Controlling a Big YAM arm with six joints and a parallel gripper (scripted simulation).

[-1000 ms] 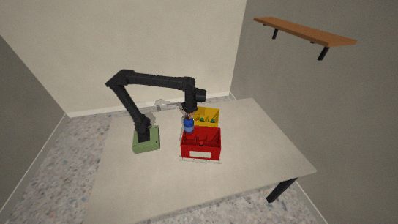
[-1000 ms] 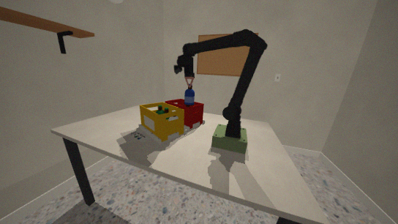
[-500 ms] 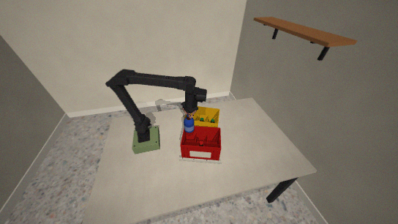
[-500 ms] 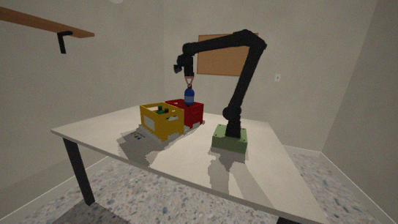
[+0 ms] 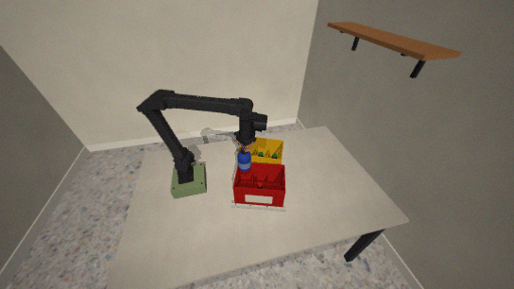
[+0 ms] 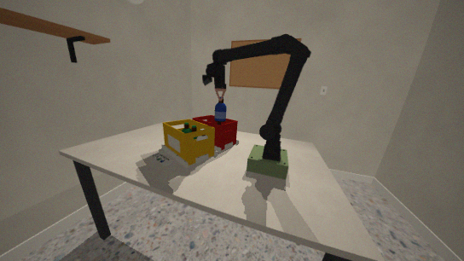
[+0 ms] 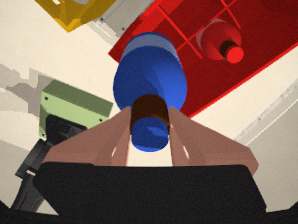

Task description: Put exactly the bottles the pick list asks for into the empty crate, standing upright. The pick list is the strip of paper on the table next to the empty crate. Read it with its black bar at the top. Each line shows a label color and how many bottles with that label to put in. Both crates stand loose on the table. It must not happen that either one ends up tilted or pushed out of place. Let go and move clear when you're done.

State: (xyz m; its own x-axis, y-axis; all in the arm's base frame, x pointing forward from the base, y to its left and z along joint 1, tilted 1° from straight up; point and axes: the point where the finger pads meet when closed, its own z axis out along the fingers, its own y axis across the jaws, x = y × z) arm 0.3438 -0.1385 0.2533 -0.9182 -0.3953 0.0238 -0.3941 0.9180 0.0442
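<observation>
Now: the blue-label bottle 6 cm below my hand. Also, from my hand: white-labelled bottle 24 cm below, 15 cm to the left, 5 cm ahead; then green-labelled bottle 24 cm below, 13 cm ahead, 11 cm to the left; then red-label bottle 24 cm below, 12 cm to the right, 5 cm ahead.
</observation>
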